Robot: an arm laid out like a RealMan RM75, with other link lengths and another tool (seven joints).
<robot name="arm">
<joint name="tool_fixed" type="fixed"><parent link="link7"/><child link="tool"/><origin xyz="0.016 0.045 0.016" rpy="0 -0.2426 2.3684"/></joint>
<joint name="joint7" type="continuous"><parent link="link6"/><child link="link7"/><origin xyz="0 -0.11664 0" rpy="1.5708 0 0"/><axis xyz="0 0 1"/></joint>
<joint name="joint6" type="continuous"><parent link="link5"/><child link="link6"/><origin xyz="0 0 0" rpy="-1.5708 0 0"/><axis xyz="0 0 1"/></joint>
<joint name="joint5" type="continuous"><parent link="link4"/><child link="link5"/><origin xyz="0 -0.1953 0" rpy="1.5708 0 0"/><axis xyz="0 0 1"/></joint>
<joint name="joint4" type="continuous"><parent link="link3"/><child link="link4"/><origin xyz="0 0 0" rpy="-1.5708 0 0"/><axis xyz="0 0 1"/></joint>
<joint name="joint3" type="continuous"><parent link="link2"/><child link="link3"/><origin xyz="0 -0.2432 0" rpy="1.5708 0 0"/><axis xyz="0 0 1"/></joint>
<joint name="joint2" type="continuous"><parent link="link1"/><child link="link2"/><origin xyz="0 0 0" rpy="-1.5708 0 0"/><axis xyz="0 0 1"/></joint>
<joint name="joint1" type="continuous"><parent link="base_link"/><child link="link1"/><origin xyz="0 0 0.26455" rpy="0 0 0"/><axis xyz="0 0 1"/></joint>
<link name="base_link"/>
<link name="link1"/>
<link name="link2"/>
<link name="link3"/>
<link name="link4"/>
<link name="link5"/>
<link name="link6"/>
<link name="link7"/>
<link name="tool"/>
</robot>
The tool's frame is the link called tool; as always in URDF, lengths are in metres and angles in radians. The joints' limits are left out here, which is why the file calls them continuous.
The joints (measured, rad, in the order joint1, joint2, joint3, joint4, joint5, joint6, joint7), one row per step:
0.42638, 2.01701, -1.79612, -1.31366, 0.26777, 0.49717, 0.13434
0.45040, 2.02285, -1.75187, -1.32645, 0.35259, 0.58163, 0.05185
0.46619, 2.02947, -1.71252, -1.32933, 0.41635, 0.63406, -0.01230
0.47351, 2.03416, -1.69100, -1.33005, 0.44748, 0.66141, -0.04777
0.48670, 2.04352, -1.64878, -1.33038, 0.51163, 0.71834, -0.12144
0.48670, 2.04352, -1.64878, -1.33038, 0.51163, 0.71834, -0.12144
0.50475, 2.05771, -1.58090, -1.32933, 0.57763, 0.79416, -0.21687
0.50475, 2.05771, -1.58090, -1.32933, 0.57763, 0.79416, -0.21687
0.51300, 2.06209, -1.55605, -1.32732, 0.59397, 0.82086, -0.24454
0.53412, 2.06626, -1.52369, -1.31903, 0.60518, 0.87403, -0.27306
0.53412, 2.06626, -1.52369, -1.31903, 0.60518, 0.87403, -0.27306
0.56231, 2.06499, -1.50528, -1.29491, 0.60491, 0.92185, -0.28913
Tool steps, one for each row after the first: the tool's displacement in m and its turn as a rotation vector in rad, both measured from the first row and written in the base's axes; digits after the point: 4 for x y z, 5 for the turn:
-0.0058, 0.0003, 0.0029, -0.04697, 0.00461, -0.02254
-0.0096, 0.0005, 0.0055, -0.08008, 0.01590, -0.03389
-0.0114, 0.0002, 0.0065, -0.09861, 0.02066, -0.03769
-0.0146, -0.0015, 0.0082, -0.14211, 0.03093, -0.04190
-0.0146, -0.0015, 0.0082, -0.14211, 0.03093, -0.04190
-0.0177, -0.0027, 0.0126, -0.19076, 0.04016, -0.04115
-0.0177, -0.0027, 0.0126, -0.19076, 0.04016, -0.04115
-0.0186, -0.0027, 0.0146, -0.20559, 0.04224, -0.04166
-0.0199, -0.0028, 0.0162, -0.23847, 0.03424, -0.04981
-0.0199, -0.0028, 0.0162, -0.23847, 0.03424, -0.04981
-0.0192, -0.0026, 0.0153, -0.27681, 0.01294, -0.06461

